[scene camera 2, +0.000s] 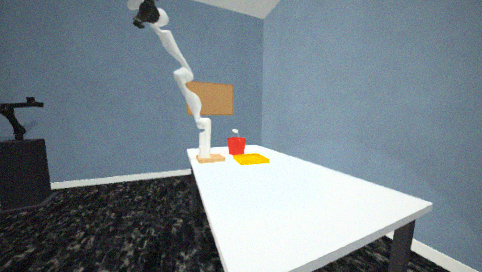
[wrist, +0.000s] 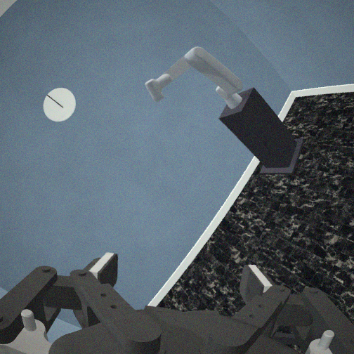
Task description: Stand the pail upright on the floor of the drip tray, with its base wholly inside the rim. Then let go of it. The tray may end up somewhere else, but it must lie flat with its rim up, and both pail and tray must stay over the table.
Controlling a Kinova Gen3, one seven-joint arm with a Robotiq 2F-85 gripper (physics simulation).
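Places are measured from the arm's base along level axes (x ahead, y left, z up), in millimetres.
Where they show: gripper, between the fingertips: (scene camera 2: 141,6); arm's base, origin of its link: (scene camera 2: 205,157).
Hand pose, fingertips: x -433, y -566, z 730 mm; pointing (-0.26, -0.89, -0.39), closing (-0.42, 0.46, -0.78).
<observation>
Things, the pixels of their top centre, and the offset from my fingertips. "*": a spot on its surface instead. Level surfaces: height alone.
- red pail, a spot on its surface: (scene camera 2: 236,146) * dx +762, dy +596, dz -672 mm
- yellow drip tray, centre of its top: (scene camera 2: 250,157) dx +770, dy +378, dz -731 mm
- white table, height of its surface: dz -760 mm
The red pail (scene camera 2: 236,146) stands upright on the table near its far end, its handle raised with a white grip on top. The yellow drip tray (scene camera 2: 251,159) lies flat with its rim up, in front of the pail and a little to the right of it in the scene view. The pail is outside the tray; whether the two touch cannot be told. My gripper (scene camera 2: 145,13) (wrist: 179,273) is open and empty, high above the table and up to the left of pail and tray. Pail and tray do not show in the wrist view.
The white table (scene camera 2: 300,200) runs from the far end towards the camera. My arm's base stands on a wooden plate (scene camera 2: 210,158) left of the tray. Another arm stands on a dark pedestal (scene camera 2: 24,170) (wrist: 260,132) away from the table. A brown board (scene camera 2: 212,98) hangs behind my arm.
</observation>
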